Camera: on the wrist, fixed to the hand. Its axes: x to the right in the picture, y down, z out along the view.
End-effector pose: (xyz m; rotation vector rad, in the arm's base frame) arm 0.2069 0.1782 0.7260 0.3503 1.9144 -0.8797
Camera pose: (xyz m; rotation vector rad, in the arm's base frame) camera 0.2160 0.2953 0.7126 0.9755 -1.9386 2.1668
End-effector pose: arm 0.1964 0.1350 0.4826 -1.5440 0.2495 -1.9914
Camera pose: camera 0.1612 0.0495 0.4089 0.8926 1.2102 2.2356
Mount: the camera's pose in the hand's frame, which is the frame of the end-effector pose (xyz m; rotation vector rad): -0.0073 0.0927 -0.0730 0.4001 0.2635 -1.5542
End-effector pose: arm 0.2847 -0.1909 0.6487 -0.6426 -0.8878 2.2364
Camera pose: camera 0.3006 -0.2181 0.5348 0.0487 -0.4399 0.8176
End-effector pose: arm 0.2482 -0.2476 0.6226 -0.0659 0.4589 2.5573
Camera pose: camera 0.2033 -0.3498 0.5836 -0.4218 0.6392 0.9179
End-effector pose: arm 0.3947 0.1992 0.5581 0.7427 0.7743 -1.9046
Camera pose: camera 0.4941 0.2236 0.4990 -0.4280 -0.9010 2.2998
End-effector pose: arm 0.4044 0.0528 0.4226 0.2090 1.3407 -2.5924
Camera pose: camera 0.4370 0.0613 0.3093 0.3346 -0.5036 1.7429
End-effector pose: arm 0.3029 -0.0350 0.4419 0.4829 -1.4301 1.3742
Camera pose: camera 0.2564 0.0519 0.3767 1.2458 -0.2287 0.3482
